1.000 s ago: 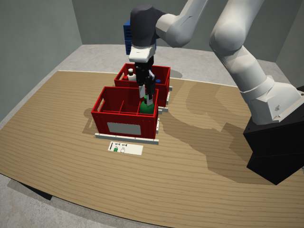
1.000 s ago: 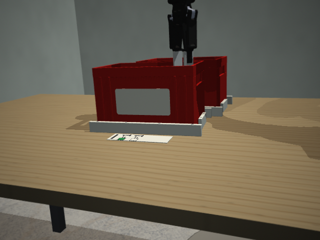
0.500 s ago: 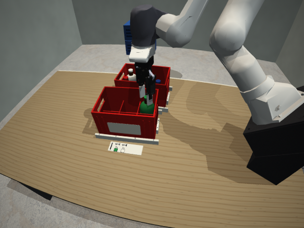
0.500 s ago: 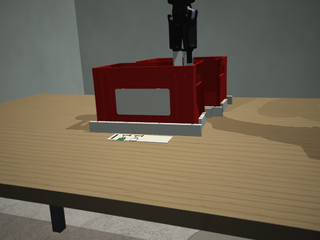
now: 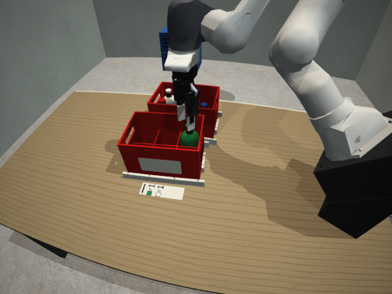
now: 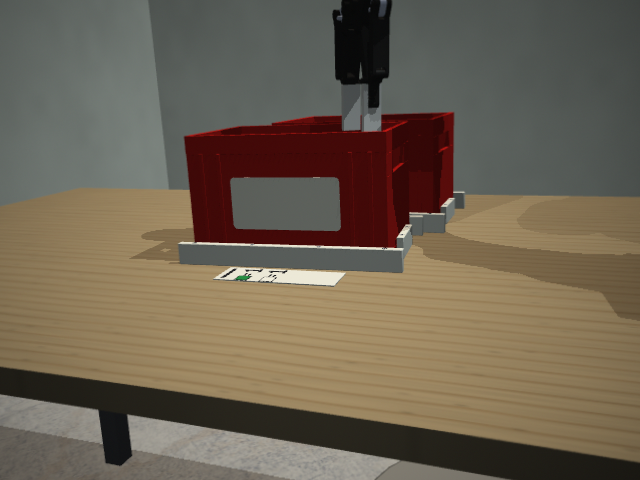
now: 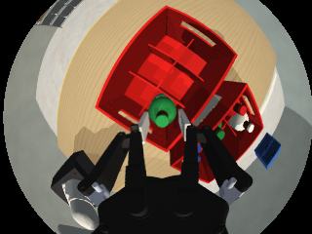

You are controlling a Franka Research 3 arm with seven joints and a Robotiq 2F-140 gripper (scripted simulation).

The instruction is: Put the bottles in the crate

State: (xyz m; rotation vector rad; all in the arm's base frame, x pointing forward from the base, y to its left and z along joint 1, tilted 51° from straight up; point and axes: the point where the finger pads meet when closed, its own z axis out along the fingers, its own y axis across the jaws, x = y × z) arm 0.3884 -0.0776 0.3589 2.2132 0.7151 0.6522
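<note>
Now: hand 26 cm to the left of the white-label bottle, 11 cm above it and 4 cm short of it. From my hand the other things lie so: blue-capped bottle 12 cm to the right, 11 cm below, 9 cm behind; pick list 19 cm below, 15 cm to the left, 12 cm ahead; red-capped bottle 19 cm to the right, 11 cm below, 8 cm ahead.
</note>
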